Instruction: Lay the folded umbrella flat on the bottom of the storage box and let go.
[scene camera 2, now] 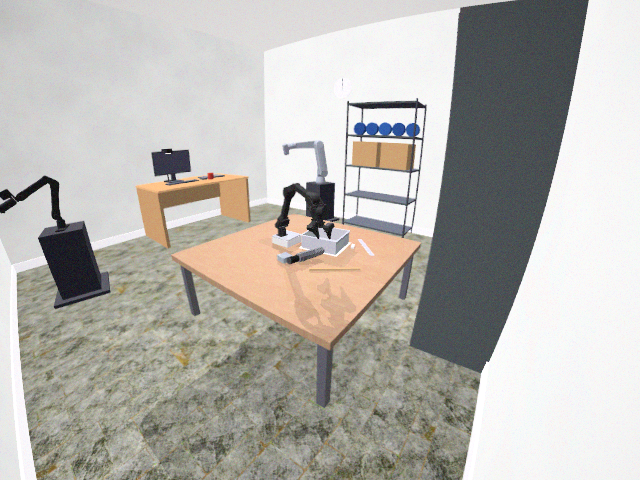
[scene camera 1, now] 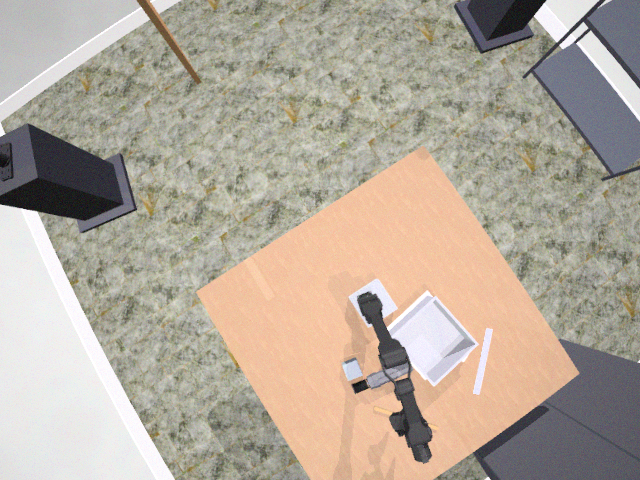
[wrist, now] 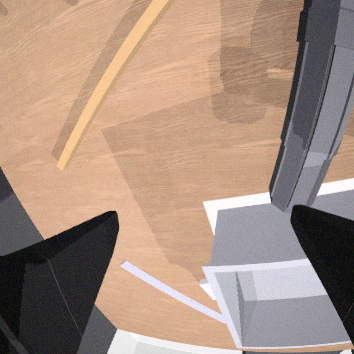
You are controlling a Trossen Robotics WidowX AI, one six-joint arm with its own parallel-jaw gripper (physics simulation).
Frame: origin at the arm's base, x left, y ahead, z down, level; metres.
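Seen in the pictures: gripper, between the fingertips: [scene camera 2: 324, 239] [wrist: 206, 217]; arm's base, origin of its link: [scene camera 2: 282, 234] [scene camera 1: 366, 300].
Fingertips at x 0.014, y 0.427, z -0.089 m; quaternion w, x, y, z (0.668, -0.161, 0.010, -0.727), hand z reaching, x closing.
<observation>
Pixels of each thing's top centre, then the offset from my fingertips to it.
- thin wooden stick, centre of its top: [wrist: 100, 88] [scene camera 1: 406, 418] [scene camera 2: 334, 268] dx -0.037, dy +0.134, dz +0.134 m
- white strip, centre of its top: [wrist: 180, 297] [scene camera 1: 483, 361] [scene camera 2: 365, 246] dx +0.383, dy +0.035, dz +0.143 m
- small blue-grey block, centre of its top: [scene camera 1: 352, 370] [scene camera 2: 284, 255] dx -0.181, dy -0.163, dz +0.110 m
The folded umbrella, grey with a black handle, [scene camera 1: 382, 377] [scene camera 2: 309, 254] [wrist: 320, 110] lies on the table beside the storage box. Its tip end is close to the box wall; the arm hides part of it in scene camera 1. The pale grey, open-topped storage box [scene camera 1: 449, 369] [scene camera 2: 323, 245] [wrist: 260, 235] stands upright on a white base, and the part of its inside that shows holds no umbrella. My gripper [scene camera 2: 321, 235] [wrist: 206, 217] is open with nothing between its fingers. It hangs above the table near the box, apart from the umbrella. The right finger hides part of the box in the wrist view.
A thin wooden stick [scene camera 1: 382, 411] [scene camera 2: 334, 269] [wrist: 107, 80] and a white strip [scene camera 1: 482, 361] [scene camera 2: 366, 246] [wrist: 172, 290] lie on the table. A small blue-grey block [scene camera 1: 353, 368] [scene camera 2: 283, 257] sits by the umbrella handle. The arm's white base block [scene camera 1: 385, 289] [scene camera 2: 281, 239] stands beside the box.
</observation>
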